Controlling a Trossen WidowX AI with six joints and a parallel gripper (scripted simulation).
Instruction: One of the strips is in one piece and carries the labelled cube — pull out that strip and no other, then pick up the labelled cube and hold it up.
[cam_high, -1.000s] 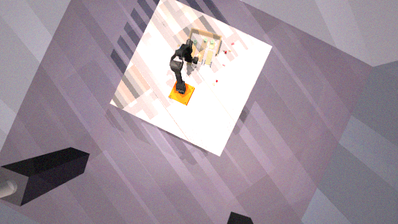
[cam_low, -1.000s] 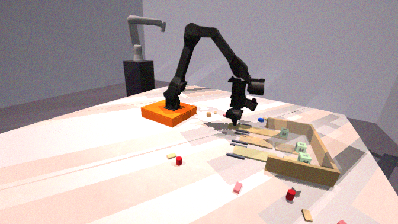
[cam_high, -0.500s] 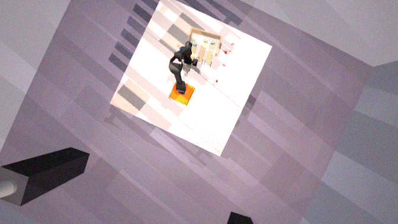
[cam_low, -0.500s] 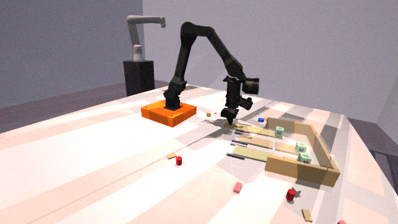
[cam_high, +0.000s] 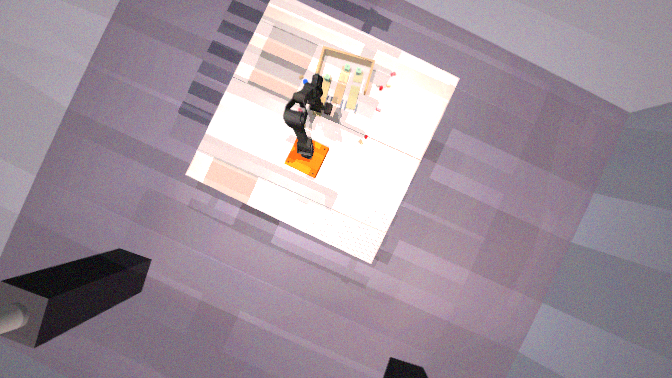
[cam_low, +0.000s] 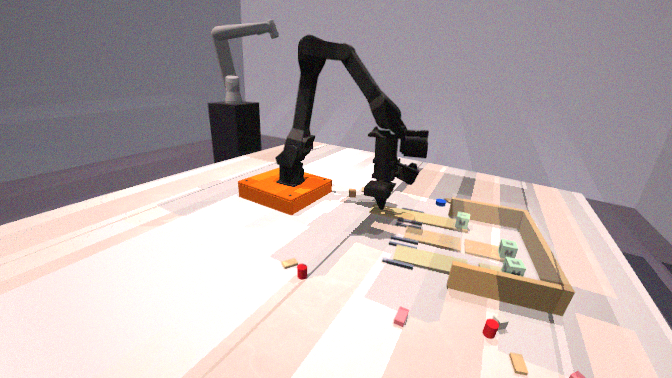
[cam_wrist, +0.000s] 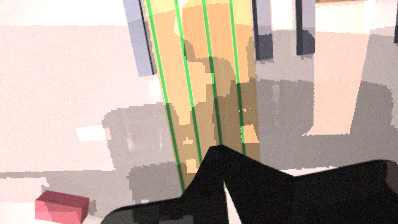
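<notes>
The green-lined tan strip lies 100 mm ahead of my gripper tip. The rest, counted from my gripper tip: blue disc 150 mm ahead, 130 mm to the left.
</notes>
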